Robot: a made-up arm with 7 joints.
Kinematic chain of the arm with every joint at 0, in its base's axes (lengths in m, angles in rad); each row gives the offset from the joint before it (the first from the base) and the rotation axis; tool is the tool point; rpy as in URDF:
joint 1: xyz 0 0 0.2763 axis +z
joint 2: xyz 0 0 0 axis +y
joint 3: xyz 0 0 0.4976 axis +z
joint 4: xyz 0.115 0 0 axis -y
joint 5: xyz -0.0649 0 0.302 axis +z
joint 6: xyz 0 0 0 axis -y
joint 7: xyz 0.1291 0 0 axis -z
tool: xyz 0 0 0 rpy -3.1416 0 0
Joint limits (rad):
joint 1: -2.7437..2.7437
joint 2: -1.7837..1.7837
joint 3: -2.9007..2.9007
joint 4: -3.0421..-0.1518
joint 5: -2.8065..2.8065
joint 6: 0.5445..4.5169
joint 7: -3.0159..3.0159
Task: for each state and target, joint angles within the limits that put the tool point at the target. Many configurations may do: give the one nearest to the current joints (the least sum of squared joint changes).
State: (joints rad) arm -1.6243 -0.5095 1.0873 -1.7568 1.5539 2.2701 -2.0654
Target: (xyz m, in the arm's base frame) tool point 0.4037 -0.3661 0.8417
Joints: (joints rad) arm -1.6196 0.0495 1.0579 -1.5376 1.4889 2.1464 -2.0654
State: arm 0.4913 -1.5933 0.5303 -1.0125 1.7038 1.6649 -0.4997
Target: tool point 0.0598 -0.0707 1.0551
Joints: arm 0.5764 -0.7397 -0.1118 -1.5469 1.7348 1.8228 -0.4997
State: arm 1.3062 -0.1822 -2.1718 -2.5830 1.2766 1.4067 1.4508
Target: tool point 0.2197 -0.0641 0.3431
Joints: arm 1.6055 -0.2106 -1.9554 -3.0185 1.2623 1.3286 1.4508
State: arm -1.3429 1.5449 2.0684 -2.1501 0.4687 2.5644 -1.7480
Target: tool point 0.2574 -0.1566 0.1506
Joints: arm -1.7044 1.6756 1.4358 -3.0421 0.8029 2.4963 -1.7480
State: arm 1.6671 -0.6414 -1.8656 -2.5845 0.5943 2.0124 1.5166
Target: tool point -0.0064 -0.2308 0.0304
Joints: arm 1.1867 -1.2157 -2.7449 -2.9263 0.7458 2.0951 1.5166
